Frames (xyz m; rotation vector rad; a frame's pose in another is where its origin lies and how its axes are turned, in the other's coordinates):
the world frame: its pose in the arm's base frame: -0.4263 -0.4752 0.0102 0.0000 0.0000 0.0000
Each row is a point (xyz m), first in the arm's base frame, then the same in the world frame.
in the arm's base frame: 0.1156 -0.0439 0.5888
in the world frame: 0.5419 0.4313 0.5786
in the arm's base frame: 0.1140 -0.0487 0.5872
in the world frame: 0.5403 0.4265 0.5770
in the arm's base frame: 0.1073 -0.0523 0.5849
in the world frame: 0.5336 0.4229 0.5747
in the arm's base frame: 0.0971 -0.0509 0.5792
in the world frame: 0.5234 0.4243 0.5690
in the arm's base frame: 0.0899 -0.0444 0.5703
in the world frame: 0.5162 0.4308 0.5601
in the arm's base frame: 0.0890 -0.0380 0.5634
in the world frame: 0.5153 0.4372 0.5532
